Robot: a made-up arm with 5 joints.
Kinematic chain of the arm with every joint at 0, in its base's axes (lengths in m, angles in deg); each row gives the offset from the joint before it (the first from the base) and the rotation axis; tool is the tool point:
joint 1: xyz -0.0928 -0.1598 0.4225 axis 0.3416 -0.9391 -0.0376
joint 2: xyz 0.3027 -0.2 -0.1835 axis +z
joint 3: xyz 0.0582 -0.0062 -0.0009 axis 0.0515 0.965 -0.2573
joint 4: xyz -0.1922 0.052 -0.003 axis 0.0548 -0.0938 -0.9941
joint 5: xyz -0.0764 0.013 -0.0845 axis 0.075 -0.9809 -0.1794
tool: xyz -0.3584 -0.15 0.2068
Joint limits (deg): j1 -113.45..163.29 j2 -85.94..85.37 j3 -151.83..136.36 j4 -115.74..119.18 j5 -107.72..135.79
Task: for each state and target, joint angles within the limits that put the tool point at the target. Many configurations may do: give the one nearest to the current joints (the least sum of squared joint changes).
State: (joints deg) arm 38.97 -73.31 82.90 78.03 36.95
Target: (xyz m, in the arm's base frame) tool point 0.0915 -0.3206 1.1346
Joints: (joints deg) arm 52.15 -64.65 73.44 46.35 16.35
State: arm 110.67 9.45 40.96 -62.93 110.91
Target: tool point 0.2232 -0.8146 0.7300
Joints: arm 161.81 34.64 39.40 -99.73 72.80
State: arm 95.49 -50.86 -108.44 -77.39 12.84
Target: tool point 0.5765 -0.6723 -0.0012
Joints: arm 59.21 -53.00 -100.49 -29.91 32.77
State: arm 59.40 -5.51 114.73 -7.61 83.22
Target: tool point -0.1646 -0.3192 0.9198
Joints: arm 39.35 -6.21 119.06 -19.82 82.29
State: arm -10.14 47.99 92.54 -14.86 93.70
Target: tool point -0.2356 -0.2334 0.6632
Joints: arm -3.54 23.81 91.58 5.32 94.67
